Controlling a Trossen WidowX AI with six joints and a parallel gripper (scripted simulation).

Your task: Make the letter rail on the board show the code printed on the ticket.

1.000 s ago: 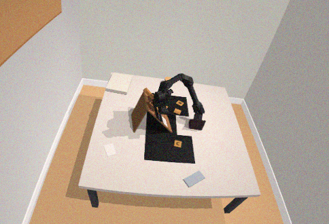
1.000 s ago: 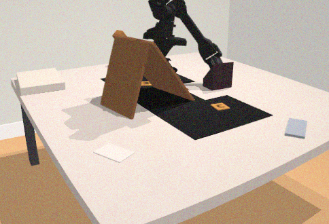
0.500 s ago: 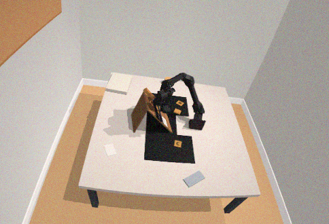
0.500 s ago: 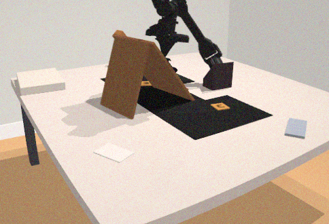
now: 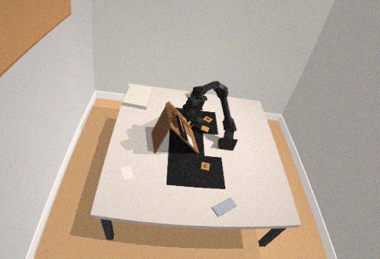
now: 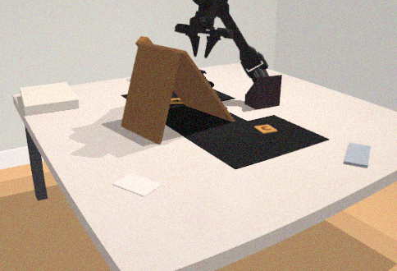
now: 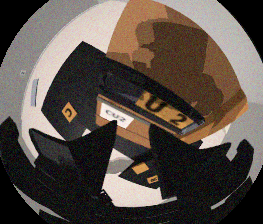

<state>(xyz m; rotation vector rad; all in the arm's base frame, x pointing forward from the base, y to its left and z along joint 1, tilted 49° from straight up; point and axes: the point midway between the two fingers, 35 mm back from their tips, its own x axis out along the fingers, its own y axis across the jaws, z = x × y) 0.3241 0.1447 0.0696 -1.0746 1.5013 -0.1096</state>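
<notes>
The letter tile marked c is 15 cm behind my gripper tip, 17 cm to the left of it and 22 cm below it. Also, from my gripper tip: black mat 12 cm behind, 4 cm to the right, 22 cm below; then white ticket 3 cm behind, 2 cm to the left, 13 cm below; then white card 36 cm ahead, 30 cm to the left, 22 cm below.
</notes>
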